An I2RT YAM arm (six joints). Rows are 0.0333 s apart.
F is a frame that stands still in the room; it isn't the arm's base.
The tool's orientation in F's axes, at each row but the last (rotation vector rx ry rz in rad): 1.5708 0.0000 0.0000; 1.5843 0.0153 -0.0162; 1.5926 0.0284 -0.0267; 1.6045 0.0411 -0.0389; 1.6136 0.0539 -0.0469; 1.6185 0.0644 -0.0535; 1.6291 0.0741 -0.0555; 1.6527 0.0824 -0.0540; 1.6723 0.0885 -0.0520
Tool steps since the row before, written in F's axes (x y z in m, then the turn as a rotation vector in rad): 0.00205 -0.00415 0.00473 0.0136 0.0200 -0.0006; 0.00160 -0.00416 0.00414 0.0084 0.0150 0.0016; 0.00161 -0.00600 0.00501 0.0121 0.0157 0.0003; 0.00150 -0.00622 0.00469 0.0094 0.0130 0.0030; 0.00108 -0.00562 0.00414 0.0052 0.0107 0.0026; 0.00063 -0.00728 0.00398 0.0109 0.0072 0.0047; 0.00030 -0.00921 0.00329 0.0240 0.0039 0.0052; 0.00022 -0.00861 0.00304 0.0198 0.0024 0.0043; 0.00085 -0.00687 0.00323 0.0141 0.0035 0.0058
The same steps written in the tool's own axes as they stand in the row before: 0.00205 0.00473 0.00415 0.0136 -0.0006 -0.0200; 0.00152 0.00423 0.00410 0.0084 0.0016 -0.0150; 0.00143 0.00519 0.00589 0.0121 0.0004 -0.0157; 0.00125 0.00497 0.00606 0.0093 0.0030 -0.0131; 0.00078 0.00444 0.00544 0.0051 0.0025 -0.0108; 0.00027 0.00436 0.00708 0.0106 0.0051 -0.0074; -0.00010 0.00384 0.00900 0.0236 0.0069 -0.0040; -0.00022 0.00374 0.00833 0.0194 0.0058 -0.0025; 0.00038 0.00397 0.00651 0.0136 0.0066 -0.0038
